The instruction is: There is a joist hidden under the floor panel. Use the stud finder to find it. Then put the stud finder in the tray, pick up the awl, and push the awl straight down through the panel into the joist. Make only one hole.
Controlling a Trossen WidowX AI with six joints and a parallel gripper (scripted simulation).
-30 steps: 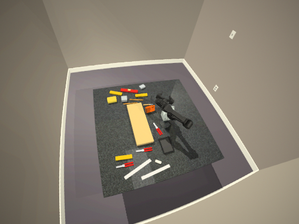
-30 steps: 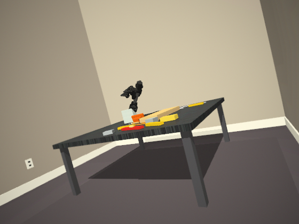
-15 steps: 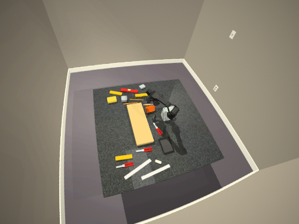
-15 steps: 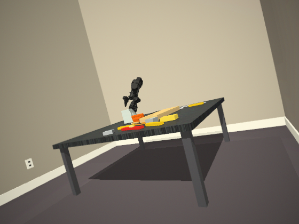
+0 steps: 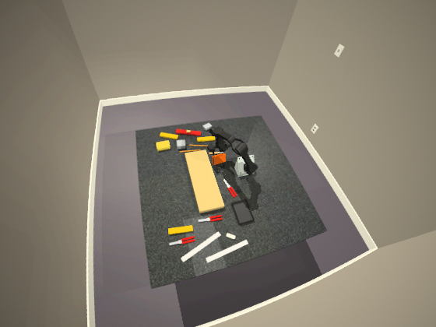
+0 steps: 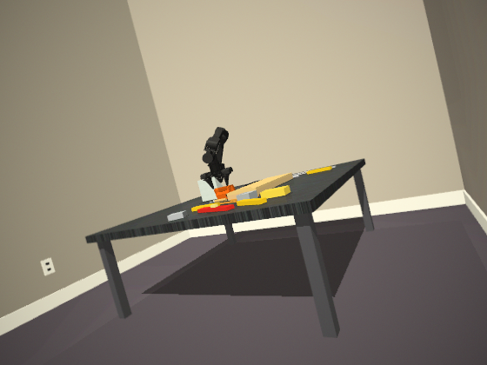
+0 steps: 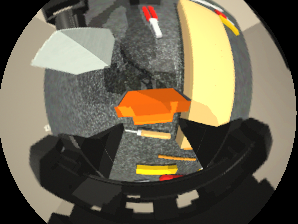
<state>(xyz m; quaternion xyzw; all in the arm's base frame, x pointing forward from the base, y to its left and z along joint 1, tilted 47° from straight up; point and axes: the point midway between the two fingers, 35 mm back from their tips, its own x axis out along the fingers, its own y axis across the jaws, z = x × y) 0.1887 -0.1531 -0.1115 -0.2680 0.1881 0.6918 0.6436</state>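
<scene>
The orange stud finder lies 50 mm below my gripper tip, 20 mm ahead of it and 10 mm to the left of it. Round my gripper tip: awl 60 mm below, 50 mm to the right, 10 mm behind; then grey block 280 mm ahead, 200 mm to the right, 50 mm below; then red level 340 mm to the right, 180 mm ahead, 60 mm below.
</scene>
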